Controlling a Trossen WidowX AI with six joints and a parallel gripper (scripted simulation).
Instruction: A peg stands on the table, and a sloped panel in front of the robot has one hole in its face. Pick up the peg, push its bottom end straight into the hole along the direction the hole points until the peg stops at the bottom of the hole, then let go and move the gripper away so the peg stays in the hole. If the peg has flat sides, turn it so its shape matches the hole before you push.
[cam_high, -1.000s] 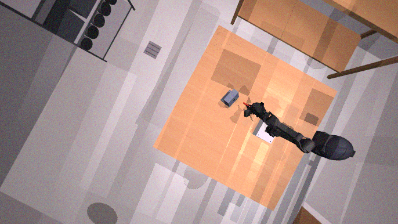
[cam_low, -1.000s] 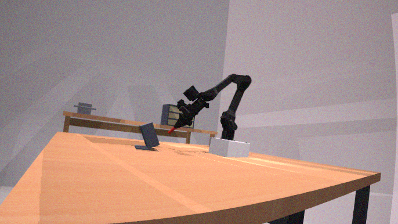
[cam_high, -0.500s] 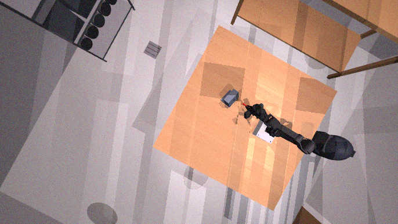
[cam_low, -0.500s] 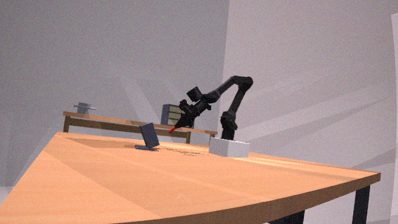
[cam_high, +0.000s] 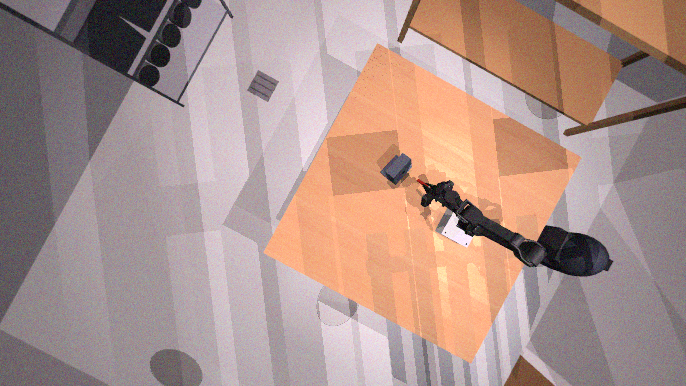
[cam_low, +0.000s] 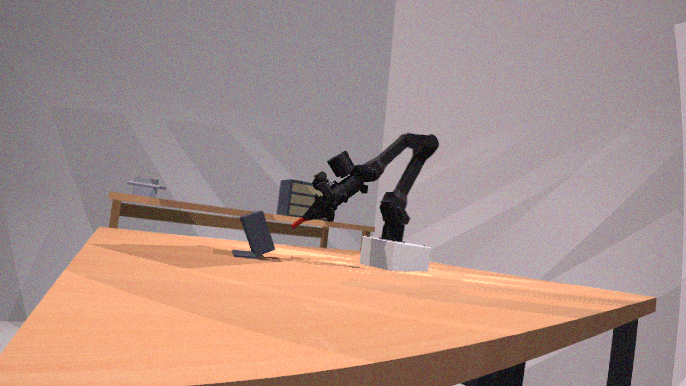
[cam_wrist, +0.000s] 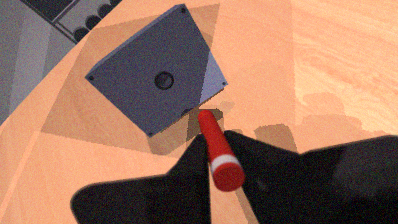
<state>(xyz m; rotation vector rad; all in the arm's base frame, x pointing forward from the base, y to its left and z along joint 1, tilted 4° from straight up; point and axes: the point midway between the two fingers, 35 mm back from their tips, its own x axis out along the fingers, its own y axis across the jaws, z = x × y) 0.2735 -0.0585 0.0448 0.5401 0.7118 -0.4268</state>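
My gripper tip is 130 mm short of the sloped panel, 50 mm above it and 10 mm to the left of it. From my gripper tip the other things lie so: red peg 10 mm behind, 10 mm above.
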